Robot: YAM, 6 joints.
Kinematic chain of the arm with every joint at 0, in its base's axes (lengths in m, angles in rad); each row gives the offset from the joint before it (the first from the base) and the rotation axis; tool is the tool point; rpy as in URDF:
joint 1: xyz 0 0 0.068 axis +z
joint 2: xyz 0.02 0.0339 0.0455 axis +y
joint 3: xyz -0.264 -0.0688 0 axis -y
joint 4: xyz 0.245 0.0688 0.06 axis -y
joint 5: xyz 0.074 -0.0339 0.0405 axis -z
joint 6: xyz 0.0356 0 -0.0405 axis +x
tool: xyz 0 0 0 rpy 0 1.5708 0
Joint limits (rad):
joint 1: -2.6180..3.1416
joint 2: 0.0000..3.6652
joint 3: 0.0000..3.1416
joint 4: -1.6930..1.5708
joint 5: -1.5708..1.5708
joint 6: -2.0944..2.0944
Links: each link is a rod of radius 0.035 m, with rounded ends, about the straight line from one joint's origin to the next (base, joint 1, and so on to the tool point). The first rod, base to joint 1, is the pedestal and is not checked.
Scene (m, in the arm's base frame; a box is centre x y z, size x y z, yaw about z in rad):
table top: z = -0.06
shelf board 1: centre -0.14 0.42 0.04 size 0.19 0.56 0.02 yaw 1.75
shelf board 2: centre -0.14 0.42 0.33 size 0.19 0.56 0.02 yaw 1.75
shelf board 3: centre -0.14 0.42 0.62 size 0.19 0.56 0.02 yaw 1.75
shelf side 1: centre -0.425 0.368 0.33 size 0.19 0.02 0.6 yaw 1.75
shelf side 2: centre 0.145 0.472 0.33 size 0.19 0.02 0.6 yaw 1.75
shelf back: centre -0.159 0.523 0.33 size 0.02 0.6 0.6 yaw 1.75
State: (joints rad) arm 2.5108 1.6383 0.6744 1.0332 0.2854 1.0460
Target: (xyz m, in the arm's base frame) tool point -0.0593 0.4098 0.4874
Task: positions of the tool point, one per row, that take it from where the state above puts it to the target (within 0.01 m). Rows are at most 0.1 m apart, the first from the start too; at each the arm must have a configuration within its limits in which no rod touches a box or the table.
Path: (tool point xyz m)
1: -0.2241 0.2012 0.2468
2: -0.1845 0.1892 0.2675
3: -0.1479 0.1712 0.2792
4: -0.1163 0.1493 0.2823
5: -0.1206 0.1988 0.3459
6: -0.1181 0.2525 0.3994
7: -0.1075 0.3076 0.4413
8: -0.0879 0.3612 0.4708
9: -0.0593 0.4098 0.4874

